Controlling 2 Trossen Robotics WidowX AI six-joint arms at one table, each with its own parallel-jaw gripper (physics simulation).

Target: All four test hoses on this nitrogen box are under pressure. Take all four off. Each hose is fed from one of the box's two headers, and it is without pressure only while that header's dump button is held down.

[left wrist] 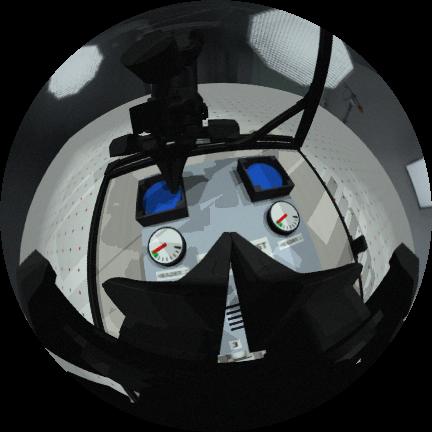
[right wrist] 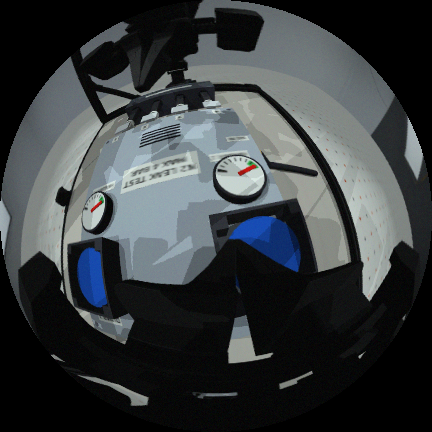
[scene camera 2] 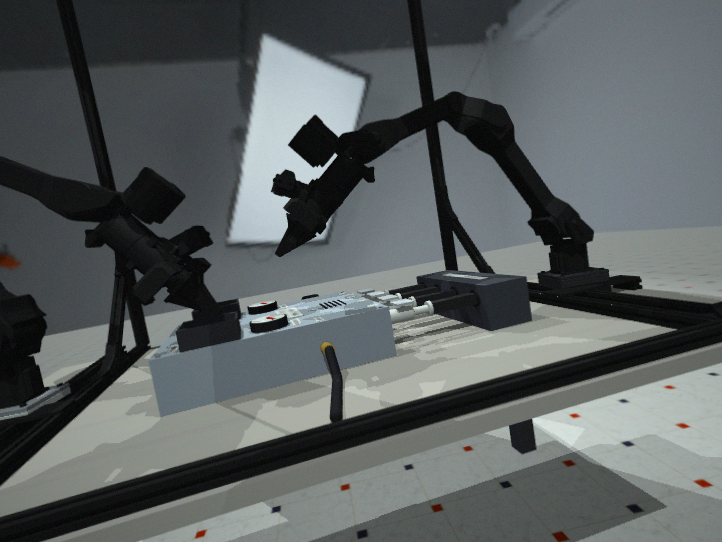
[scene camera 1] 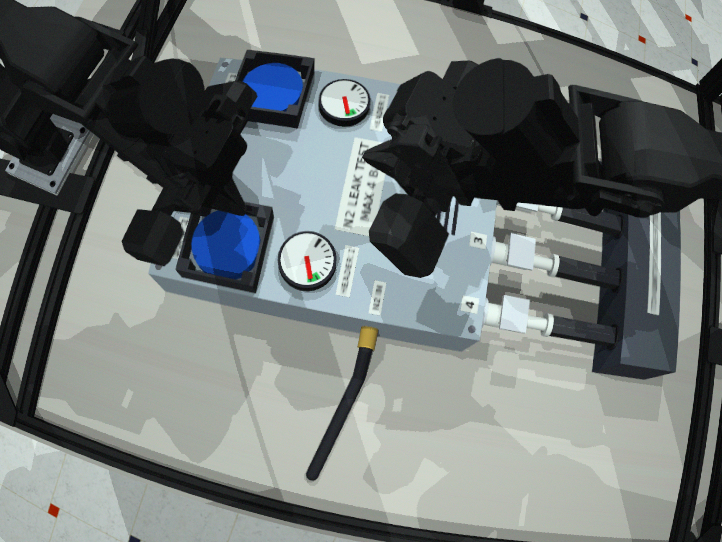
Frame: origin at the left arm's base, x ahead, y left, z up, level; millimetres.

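Where they show: left gripper, between the fingertips: [left wrist: 228,237] [right wrist: 141,89] [scene camera 2: 277,255] [scene camera 1: 365,157]; right gripper, between the fingertips: [left wrist: 174,192] [right wrist: 232,244] [scene camera 2: 219,313] [scene camera 1: 243,212]; left arm's base, origin of its link: [right wrist: 178,81] [scene camera 2: 570,271]; right arm's base, origin of its link: [scene camera 2: 13,400] [scene camera 1: 46,148].
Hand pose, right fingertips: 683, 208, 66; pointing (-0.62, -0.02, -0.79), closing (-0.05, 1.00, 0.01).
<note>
Each offset is from my right fingertips to the top centre of the thing, as dx, dy, dz. "spot": to the spot under its first point.
The pale blue nitrogen box [scene camera 1: 314,169] [scene camera 2: 279,361] carries two blue dump buttons: header 2's {+7, +31, -18} [scene camera 1: 225,247] [left wrist: 160,200] [right wrist: 275,240] and header 1's {+53, -154, -18} [scene camera 1: 272,87] [left wrist: 263,176] [right wrist: 91,277]. My right gripper [scene camera 2: 212,309] [left wrist: 174,192] [right wrist: 232,244] is shut and empty, its tips at header 2's button; whether it is pressed down I cannot tell. My left gripper [scene camera 1: 367,156] [scene camera 2: 279,254] [left wrist: 228,237] is shut and empty, above the box. Hose 3's connector {-276, -101, -36} [scene camera 1: 521,250] and hose 4's connector {-292, -33, -36} [scene camera 1: 514,313] sit at their ports. Four hose connectors show in the right wrist view; the left arm partly hides the others in scene camera 1.
Header 1's gauge {-35, -167, -18} [scene camera 1: 344,102] [left wrist: 283,217] and header 2's gauge {spot: -77, +12, -18} [scene camera 1: 307,260] [left wrist: 167,246] have red needles by the green mark. A dark block {spot: -432, -122, -34} [scene camera 1: 638,291] [scene camera 2: 501,300] holds the hoses' far ends. A black supply hose {spot: -170, +120, -100} [scene camera 1: 344,405] [scene camera 2: 336,390] leaves the box's near side.
</note>
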